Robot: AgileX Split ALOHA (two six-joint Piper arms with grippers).
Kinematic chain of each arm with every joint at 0, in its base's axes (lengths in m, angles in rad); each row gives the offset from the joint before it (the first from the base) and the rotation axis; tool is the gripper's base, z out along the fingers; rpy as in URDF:
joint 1: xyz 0 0 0.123 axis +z
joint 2: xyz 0 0 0 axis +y
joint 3: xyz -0.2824 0 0.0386 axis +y
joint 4: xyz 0.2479 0 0.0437 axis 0.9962 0 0.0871
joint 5: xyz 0 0 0 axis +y
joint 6: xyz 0.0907 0 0.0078 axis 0.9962 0 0.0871
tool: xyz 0 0 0 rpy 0 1.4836 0
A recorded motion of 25 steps. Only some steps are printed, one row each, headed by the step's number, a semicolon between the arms.
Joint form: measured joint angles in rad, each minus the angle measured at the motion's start. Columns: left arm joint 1, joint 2, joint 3, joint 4, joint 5, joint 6; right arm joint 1, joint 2, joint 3, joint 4, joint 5, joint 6.
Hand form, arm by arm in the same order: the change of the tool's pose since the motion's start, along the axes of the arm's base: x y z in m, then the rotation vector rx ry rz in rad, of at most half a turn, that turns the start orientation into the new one. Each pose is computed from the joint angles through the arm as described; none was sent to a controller.
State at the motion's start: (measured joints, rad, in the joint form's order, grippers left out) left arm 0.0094 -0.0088 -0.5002 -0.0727 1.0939 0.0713; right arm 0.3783 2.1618 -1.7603 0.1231 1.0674 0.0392
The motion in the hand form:
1: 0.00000 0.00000 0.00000 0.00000 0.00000 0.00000; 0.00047 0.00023 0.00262 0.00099 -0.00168 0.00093
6: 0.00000 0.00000 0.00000 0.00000 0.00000 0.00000; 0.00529 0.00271 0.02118 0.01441 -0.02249 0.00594
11: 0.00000 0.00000 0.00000 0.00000 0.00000 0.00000; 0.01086 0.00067 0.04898 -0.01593 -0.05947 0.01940
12: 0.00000 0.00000 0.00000 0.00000 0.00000 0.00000; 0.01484 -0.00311 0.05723 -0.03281 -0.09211 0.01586
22: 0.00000 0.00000 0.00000 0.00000 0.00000 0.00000; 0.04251 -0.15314 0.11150 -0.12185 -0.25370 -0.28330
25: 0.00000 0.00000 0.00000 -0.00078 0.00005 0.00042; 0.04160 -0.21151 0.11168 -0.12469 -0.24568 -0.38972
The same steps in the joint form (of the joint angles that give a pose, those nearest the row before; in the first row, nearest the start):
1: 0.0000 0.0000 0.0000 0.0000 0.0000 0.0000; 0.0000 -0.0009 -0.0090 0.0000 0.0080 0.0000
6: 0.0000 0.0000 0.0000 0.0000 0.0000 0.0000; 0.0000 -0.0009 -0.0819 0.0033 0.0570 0.0000
11: 0.0000 0.0000 0.0000 0.0000 0.0000 0.0000; -0.0011 -0.0009 -0.1924 -0.0416 0.1443 0.0029
12: 0.0000 0.0000 0.0000 0.0000 0.0000 0.0000; -0.0068 -0.0009 -0.2236 -0.0695 0.1509 0.0044
22: 0.0000 0.0000 0.0000 0.0000 0.0000 0.0000; -0.3191 -0.0697 -0.3037 -0.1738 0.1521 -0.0064
25: 0.0000 0.0000 0.0000 0.0000 0.0000 -0.0009; -0.4503 -0.0703 -0.3037 -0.1523 0.1521 -0.0327

